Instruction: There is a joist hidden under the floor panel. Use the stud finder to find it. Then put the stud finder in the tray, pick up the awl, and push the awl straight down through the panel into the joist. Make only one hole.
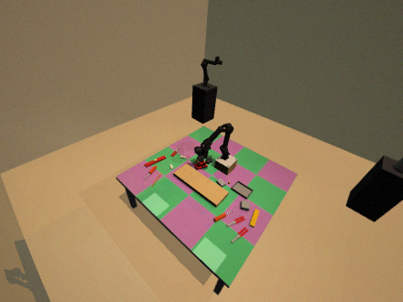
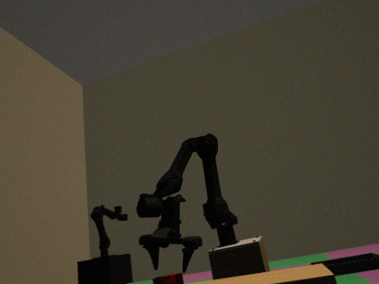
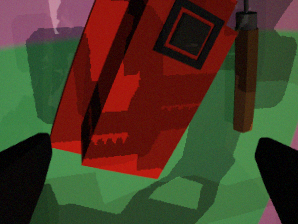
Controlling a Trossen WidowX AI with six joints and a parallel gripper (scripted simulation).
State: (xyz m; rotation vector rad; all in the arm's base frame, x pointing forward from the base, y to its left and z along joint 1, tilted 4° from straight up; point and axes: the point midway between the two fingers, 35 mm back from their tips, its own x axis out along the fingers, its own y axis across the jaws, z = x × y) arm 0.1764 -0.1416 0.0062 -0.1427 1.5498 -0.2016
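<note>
The stud finder lies 3 cm ahead of my gripper tip, 1 cm to the right of it and 2 cm below it. Round my gripper tip: orange pencil 45 cm ahead, 16 cm to the right, 6 cm below; awl 3 cm ahead, 8 cm to the right, 6 cm below; grey tray 4 cm behind, 47 cm to the left, 5 cm below.
</note>
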